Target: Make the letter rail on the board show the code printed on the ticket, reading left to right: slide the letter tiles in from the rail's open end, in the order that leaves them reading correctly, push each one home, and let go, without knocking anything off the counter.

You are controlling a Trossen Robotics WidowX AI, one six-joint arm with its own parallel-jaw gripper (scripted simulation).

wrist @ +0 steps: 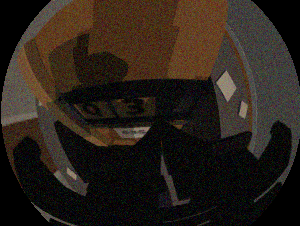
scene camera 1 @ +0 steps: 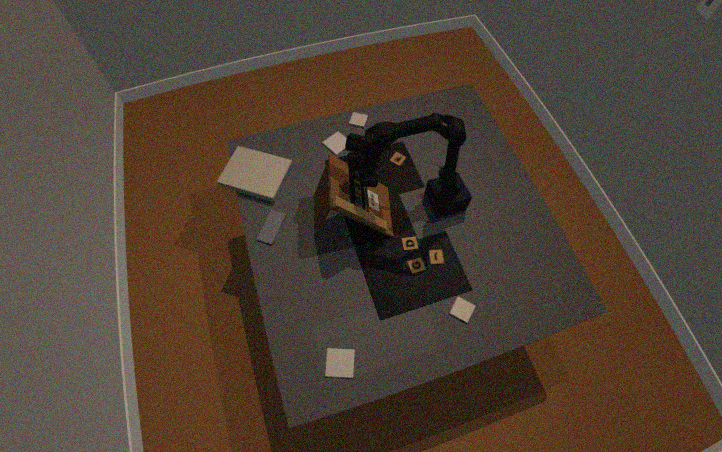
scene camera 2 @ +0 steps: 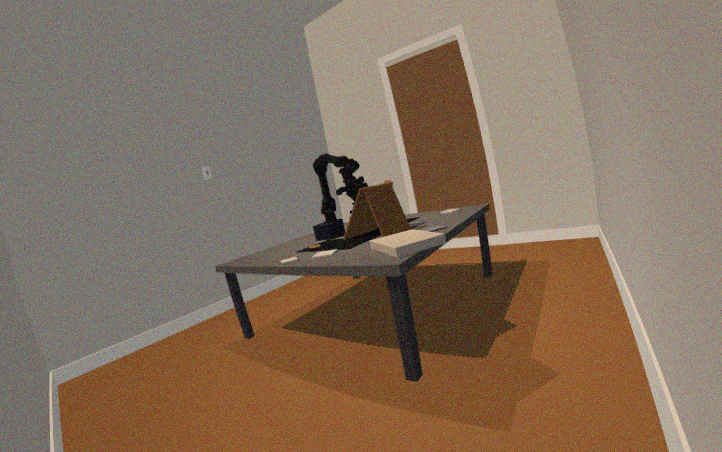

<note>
My gripper (scene camera 1: 361,176) is shut, holding nothing. Further things: a wooden easel board (scene camera 1: 336,190).
My gripper is seen too in the wrist view (wrist: 159,124). The wooden easel board is seen too in the wrist view (wrist: 79,58) and in scene camera 2 (scene camera 2: 375,205).
</note>
